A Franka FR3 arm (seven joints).
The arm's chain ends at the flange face. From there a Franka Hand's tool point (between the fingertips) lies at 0.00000 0.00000 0.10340 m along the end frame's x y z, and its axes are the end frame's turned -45 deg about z.
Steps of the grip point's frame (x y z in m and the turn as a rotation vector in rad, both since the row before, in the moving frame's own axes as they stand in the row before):
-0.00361, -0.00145, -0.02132, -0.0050, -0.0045, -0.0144
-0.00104, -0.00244, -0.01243, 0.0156, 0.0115, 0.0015
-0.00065, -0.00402, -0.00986, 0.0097, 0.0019, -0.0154
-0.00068, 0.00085, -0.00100, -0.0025, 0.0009, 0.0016
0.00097, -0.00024, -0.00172, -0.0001, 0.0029, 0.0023
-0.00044, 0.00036, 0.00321, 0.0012, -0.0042, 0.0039
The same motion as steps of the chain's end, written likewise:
-0.00362, 0.00083, -0.02132, -0.0067, 0.0004, -0.0144
-0.00216, 0.00099, -0.01241, 0.0192, -0.0029, 0.0015
-0.00273, -0.00154, -0.00985, 0.0082, -0.0055, -0.0154
-0.00013, 0.00096, -0.00100, -0.0011, 0.0024, 0.0016
0.00030, -0.00065, -0.00172, 0.0020, 0.0021, 0.0023
0.00034, 0.00035, 0.00321, -0.0021, -0.0038, 0.0039

